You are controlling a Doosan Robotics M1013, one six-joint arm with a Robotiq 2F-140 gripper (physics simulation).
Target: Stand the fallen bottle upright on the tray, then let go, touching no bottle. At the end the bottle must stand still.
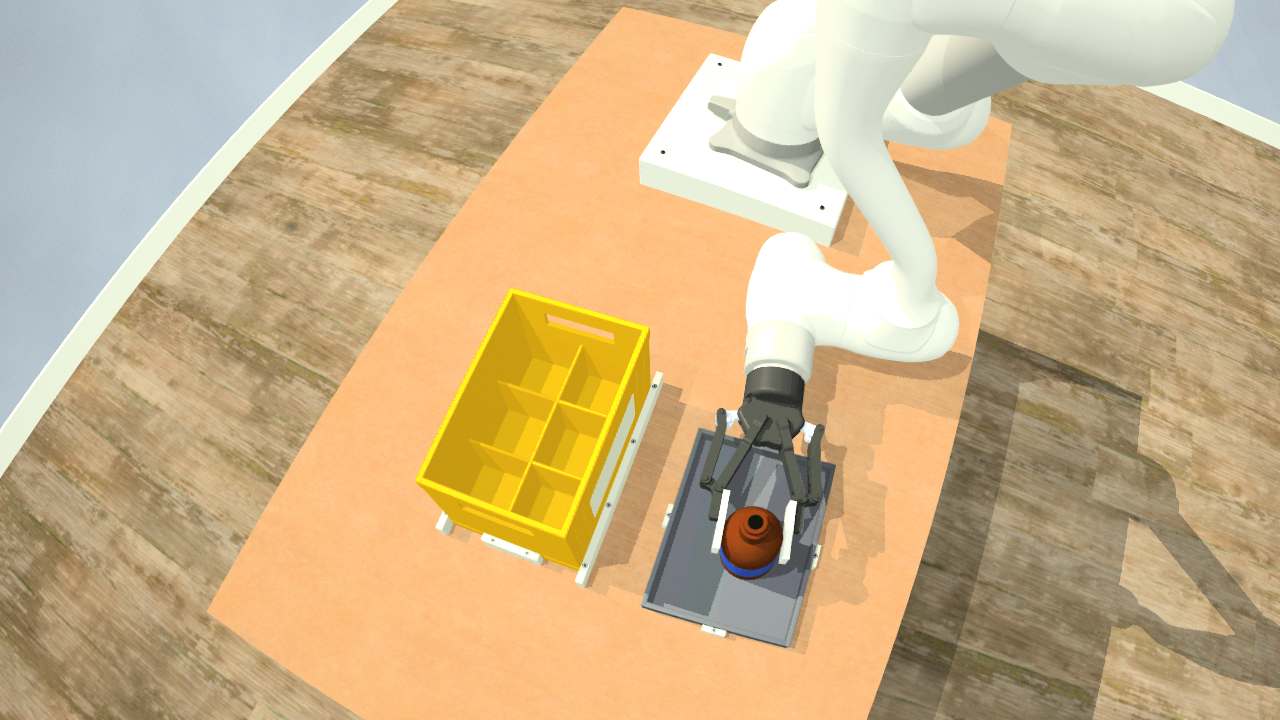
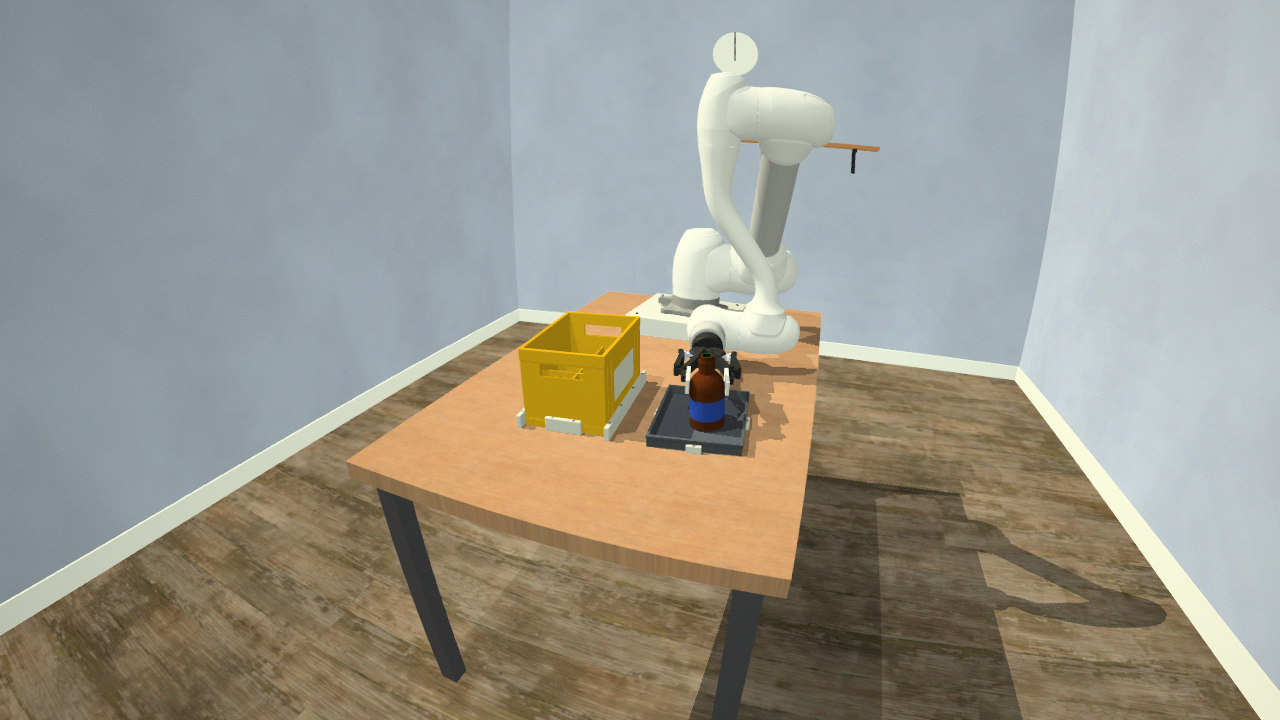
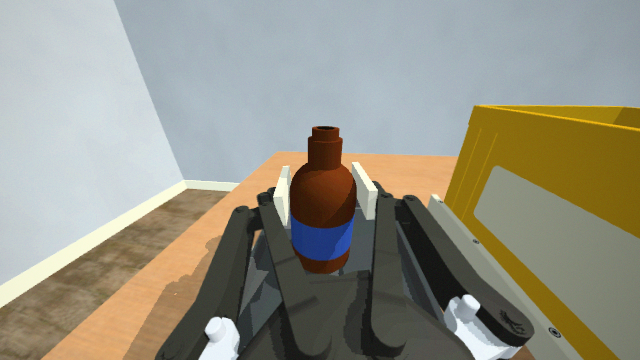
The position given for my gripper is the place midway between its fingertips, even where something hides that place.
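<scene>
Image 1 gives me my gripper (image 1: 749, 556) together with a brown bottle (image 1: 752, 537), and it contains a white rail (image 1: 630, 453) too. In image 2 I find the rail (image 2: 617, 417) and my gripper (image 2: 707, 388). Image 3, for its part, has the bottle (image 3: 323, 192) and, with it, my gripper (image 3: 321, 175).
</scene>
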